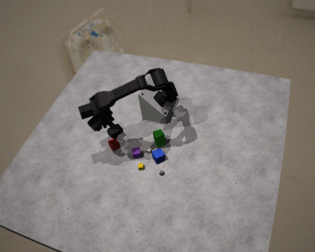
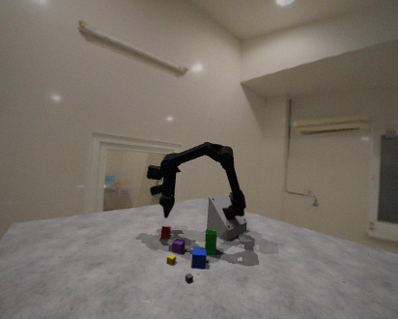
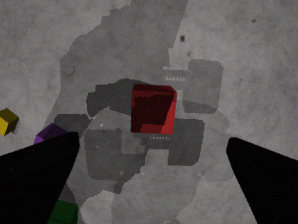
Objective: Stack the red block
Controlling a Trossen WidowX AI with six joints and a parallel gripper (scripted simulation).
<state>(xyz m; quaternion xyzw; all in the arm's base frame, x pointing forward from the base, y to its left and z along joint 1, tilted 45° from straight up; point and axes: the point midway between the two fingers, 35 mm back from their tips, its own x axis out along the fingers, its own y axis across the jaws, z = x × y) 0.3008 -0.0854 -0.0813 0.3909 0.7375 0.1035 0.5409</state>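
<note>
The red block is 9 cm below my gripper tip. Round my gripper tip: yellow block: 6 cm ahead, 18 cm to the left, 10 cm below; purple block: 13 cm to the left, 9 cm below; white block: 4 cm behind, 17 cm to the left, 10 cm below.
</note>
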